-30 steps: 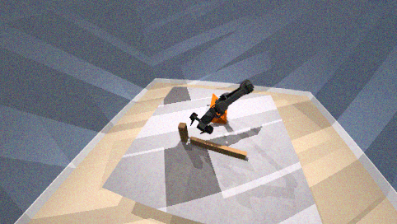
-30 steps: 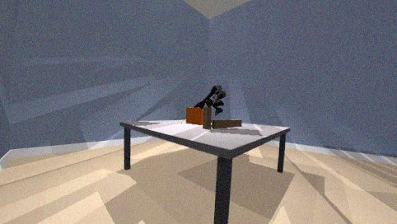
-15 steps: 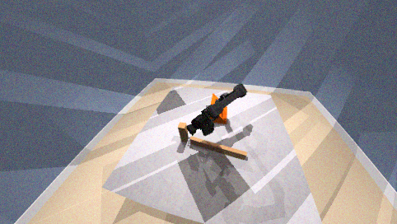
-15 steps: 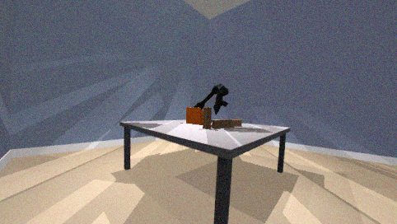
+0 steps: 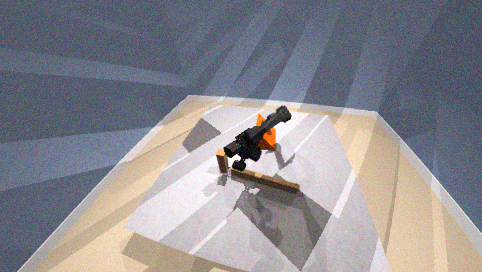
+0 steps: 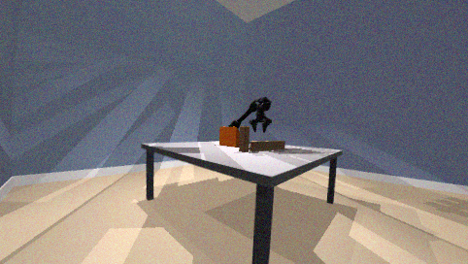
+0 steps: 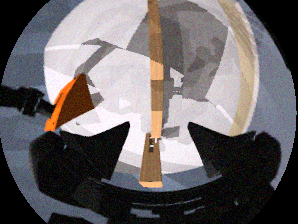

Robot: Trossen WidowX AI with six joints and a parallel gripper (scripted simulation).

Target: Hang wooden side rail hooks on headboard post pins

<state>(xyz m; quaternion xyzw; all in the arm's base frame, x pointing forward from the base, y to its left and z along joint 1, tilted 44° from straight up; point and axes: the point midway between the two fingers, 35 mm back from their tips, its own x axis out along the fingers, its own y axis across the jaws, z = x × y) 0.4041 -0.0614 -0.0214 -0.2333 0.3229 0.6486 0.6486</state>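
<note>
The wooden headboard post is 20 mm behind my gripper tip, 140 mm to the right of it and 60 mm below it.
</note>
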